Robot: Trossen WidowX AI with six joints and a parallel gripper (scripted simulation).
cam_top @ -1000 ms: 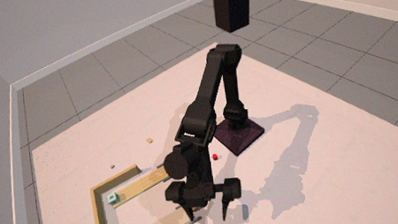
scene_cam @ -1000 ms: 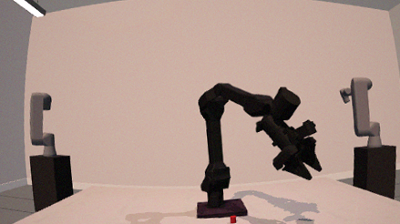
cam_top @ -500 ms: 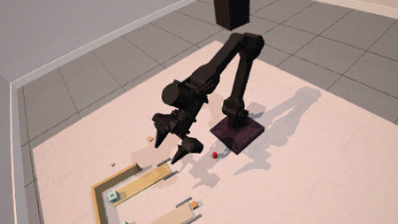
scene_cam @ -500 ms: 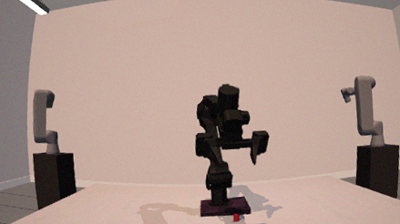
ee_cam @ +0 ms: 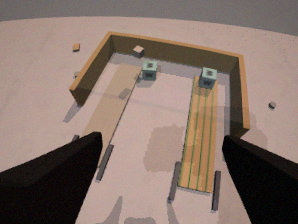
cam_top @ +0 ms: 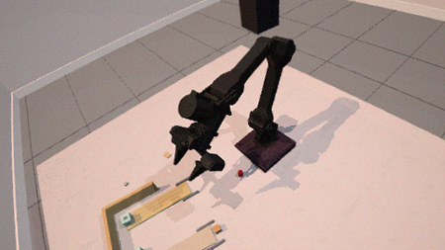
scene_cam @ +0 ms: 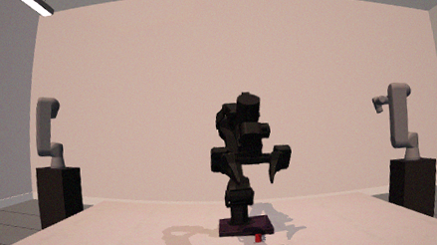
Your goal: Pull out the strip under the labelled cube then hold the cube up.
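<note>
Right now the red object is 17 cm behind my gripper tip, 1 cm to the left of it and 19 cm below it. Also, from my gripper tip: orange cube 12 cm to the left, 19 cm below.
</note>
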